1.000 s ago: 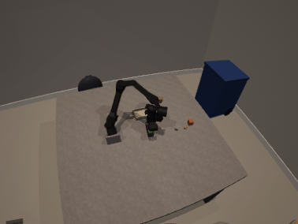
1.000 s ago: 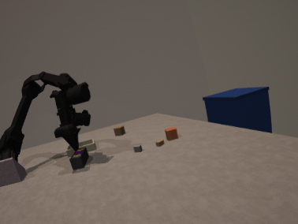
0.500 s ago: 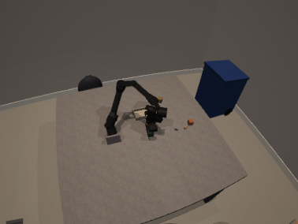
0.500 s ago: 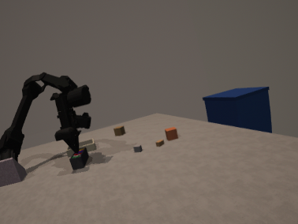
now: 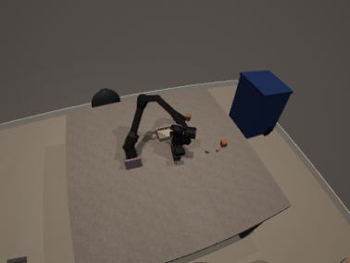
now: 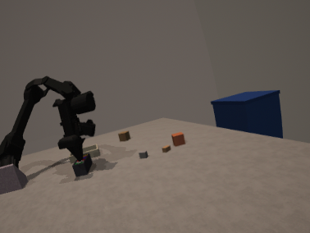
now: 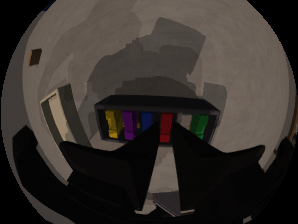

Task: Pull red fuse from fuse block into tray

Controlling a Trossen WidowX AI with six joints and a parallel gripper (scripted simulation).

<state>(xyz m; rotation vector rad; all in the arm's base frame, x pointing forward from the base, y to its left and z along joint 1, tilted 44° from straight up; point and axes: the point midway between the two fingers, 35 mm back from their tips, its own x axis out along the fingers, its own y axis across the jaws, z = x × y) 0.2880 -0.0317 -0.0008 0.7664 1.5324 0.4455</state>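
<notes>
Right now the red fuse is 10 mm below my gripper tip. Also, from my gripper tip: beige tray: 10 mm ahead, 190 mm to the left, 30 mm below.
</notes>
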